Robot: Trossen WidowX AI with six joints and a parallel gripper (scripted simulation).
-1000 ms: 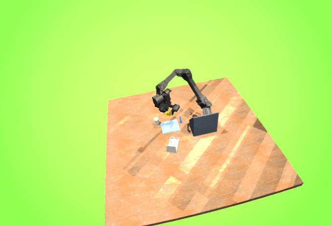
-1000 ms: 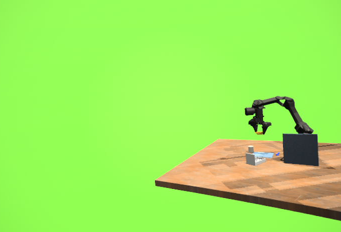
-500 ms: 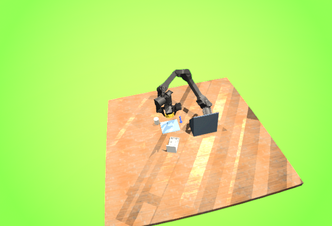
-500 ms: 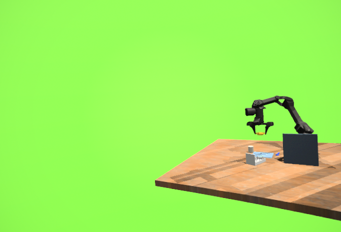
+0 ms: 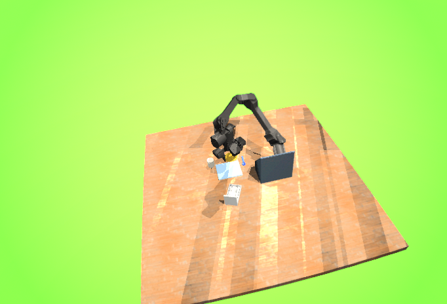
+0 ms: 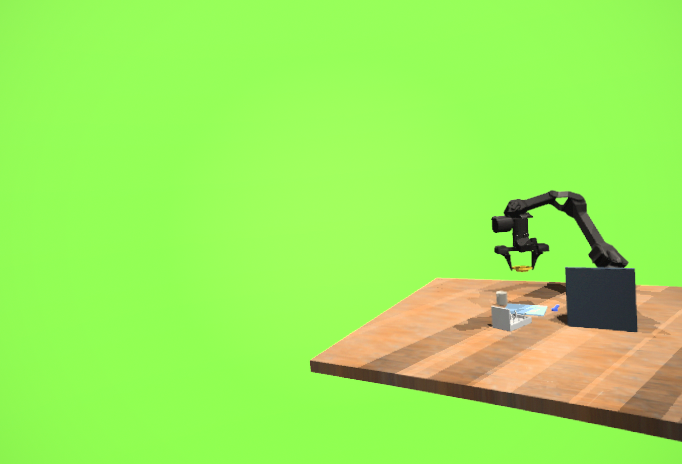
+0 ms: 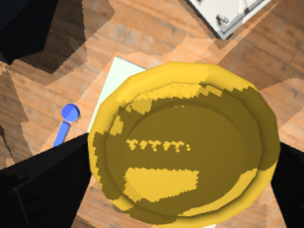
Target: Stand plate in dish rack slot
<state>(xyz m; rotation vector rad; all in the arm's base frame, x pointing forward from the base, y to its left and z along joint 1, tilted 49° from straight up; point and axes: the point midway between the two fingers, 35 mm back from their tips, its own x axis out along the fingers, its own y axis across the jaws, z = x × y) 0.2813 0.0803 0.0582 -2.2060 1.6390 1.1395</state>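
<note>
Now: gripper tip 10 mm short of the white dish rack, 130 mm to the right of it and 160 mm above it. The rest, counted from my gripper tip: light blue mat 20 mm ahead, 80 mm to the right, 180 mm below; yellow plate 10 mm above; blue utensil 80 mm behind, 140 mm to the right, 180 mm below.
</note>
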